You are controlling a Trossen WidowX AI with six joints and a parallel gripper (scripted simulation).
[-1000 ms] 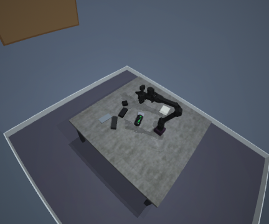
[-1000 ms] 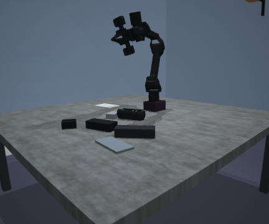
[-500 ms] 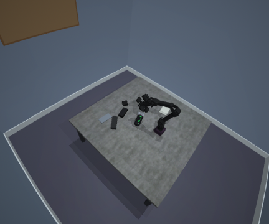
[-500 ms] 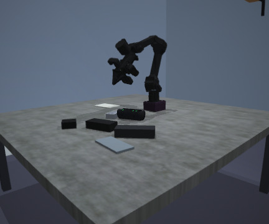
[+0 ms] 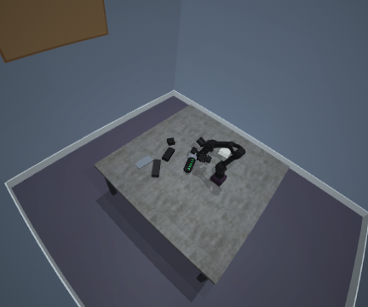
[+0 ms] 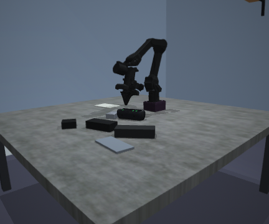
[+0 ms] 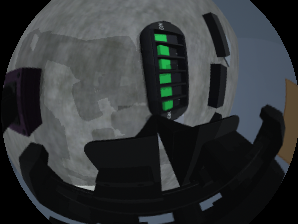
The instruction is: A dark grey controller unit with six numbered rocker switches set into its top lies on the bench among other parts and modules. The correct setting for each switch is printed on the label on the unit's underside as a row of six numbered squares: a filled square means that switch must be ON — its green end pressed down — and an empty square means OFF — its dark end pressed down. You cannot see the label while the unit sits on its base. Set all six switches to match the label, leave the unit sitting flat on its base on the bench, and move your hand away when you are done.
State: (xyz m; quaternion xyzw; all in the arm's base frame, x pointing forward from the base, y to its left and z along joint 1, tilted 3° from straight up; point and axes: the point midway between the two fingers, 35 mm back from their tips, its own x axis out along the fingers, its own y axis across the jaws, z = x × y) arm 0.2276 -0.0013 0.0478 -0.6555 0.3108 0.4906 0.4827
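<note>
My gripper tip is 60 mm short of the grey block, 50 mm above it and 30 mm to the left of it. Also, from my gripper tip: white sheet 330 mm to the right, 120 mm behind, 60 mm below; flat grey plate 340 mm ahead, 310 mm to the left, 60 mm below; black cube 330 mm ahead, 50 mm below, 30 mm to the right.
</note>
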